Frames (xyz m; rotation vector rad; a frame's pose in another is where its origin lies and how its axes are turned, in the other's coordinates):
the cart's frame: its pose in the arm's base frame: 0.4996 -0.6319 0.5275 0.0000 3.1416 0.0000
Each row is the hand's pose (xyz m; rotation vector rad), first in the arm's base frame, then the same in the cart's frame.
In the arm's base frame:
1: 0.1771 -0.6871 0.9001 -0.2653 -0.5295 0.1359
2: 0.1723 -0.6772 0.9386 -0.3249 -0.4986 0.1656
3: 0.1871 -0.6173 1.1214 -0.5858 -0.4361 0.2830
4: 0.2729 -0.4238 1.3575 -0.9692 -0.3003 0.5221
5: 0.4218 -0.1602 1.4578 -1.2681 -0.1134 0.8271
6: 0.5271 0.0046 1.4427 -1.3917 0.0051 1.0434
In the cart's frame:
1: 0.3225 -0.0552 -0.3726 0.1812 2.5837 0.3537
2: 0.3273 -0.0453 -0.4111 0.2224 2.6001 0.4364
3: 0.3125 0.0146 -0.5939 0.3829 2.5665 0.7927
4: 0.2267 0.2081 -0.8300 0.7131 2.4286 1.3237
5: 0.0778 0.4717 -0.9303 1.1409 2.2073 1.7492
6: -0.0275 0.6365 -0.9152 -1.4380 -2.0236 -1.9180

